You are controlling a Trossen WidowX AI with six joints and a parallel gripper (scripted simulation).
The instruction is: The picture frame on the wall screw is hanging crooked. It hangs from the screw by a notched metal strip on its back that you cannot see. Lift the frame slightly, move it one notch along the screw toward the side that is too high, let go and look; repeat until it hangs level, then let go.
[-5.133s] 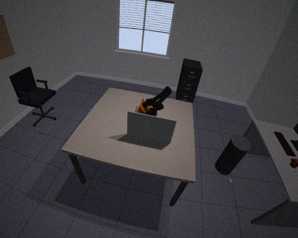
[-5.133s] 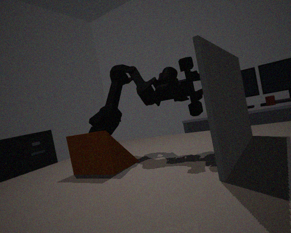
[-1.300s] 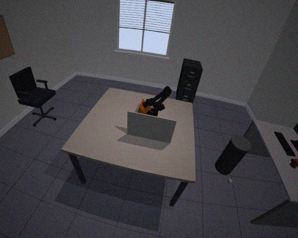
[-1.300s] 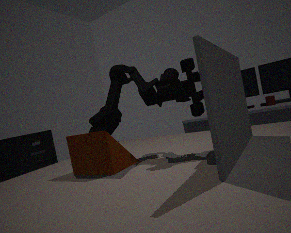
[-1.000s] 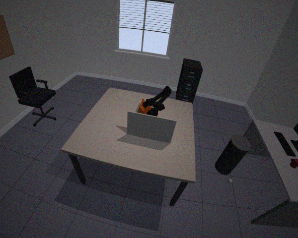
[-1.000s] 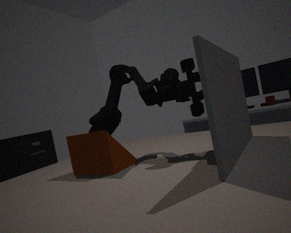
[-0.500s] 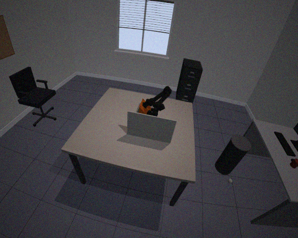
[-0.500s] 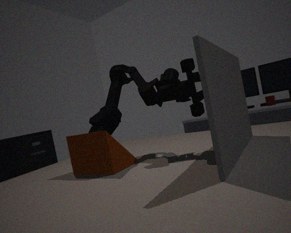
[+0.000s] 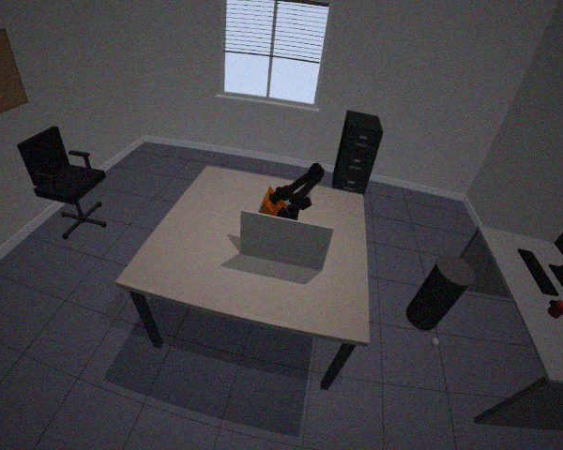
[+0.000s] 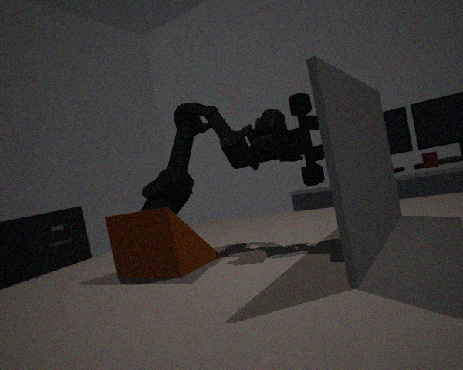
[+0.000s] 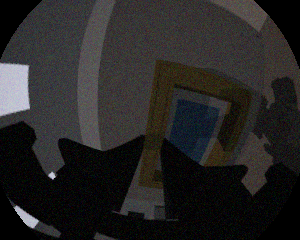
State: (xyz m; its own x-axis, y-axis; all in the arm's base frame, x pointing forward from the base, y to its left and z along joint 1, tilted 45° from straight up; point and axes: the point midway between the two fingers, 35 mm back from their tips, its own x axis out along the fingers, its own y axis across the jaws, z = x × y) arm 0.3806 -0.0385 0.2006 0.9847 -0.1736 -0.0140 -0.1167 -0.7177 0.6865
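Now: the picture frame 50 mm below my gripper tip and 10 mm ahead of it. Also, from my gripper tip: wall panel: 60 mm below, 20 mm to the right, 20 mm ahead.
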